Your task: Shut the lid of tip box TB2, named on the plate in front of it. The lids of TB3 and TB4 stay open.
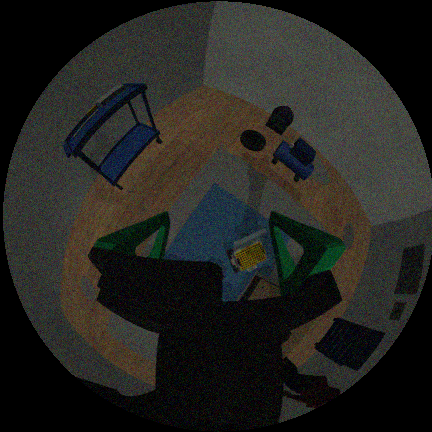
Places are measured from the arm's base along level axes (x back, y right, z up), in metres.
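Pixels of known places: gripper, fingertip midpoint: [218,216].
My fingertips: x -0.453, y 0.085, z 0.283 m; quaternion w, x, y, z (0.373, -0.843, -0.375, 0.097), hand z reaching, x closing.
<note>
Ahead of a thing's pixels: the offset from my fingertips to its top centre. "spot": to the spot under its first point. Level surfaces: height alone.
My gripper [218,216] is open, its two green fingers wide apart above the blue mat @[dz -0.476 m] [200,230], with nothing between the tips. One tip box @[dy +0.063, dx +0.186, dz -0.401 m] [250,256] with a yellow top full of small dark holes stands on the mat, below and beside the right finger. A pale, see-through strip @[spot: dy +0.090, dx +0.111, dz -0.323 m] [250,237] along its upper side looks like its raised lid. Its name plate cannot be read, so I cannot tell whether it is TB2, TB3 or TB4. No second tip box can be made out; the dark gripper body hides the lower part of the mat.
A brown, dark-edged object [266,288] lies near the tip box, partly hidden by the gripper. The grey table @[dz -0.479 m] [225,162] surrounds the mat. Farther off are a blue cart [129,150], a blue machine [295,161], a round black object [253,140] and a dark slatted object [350,343].
</note>
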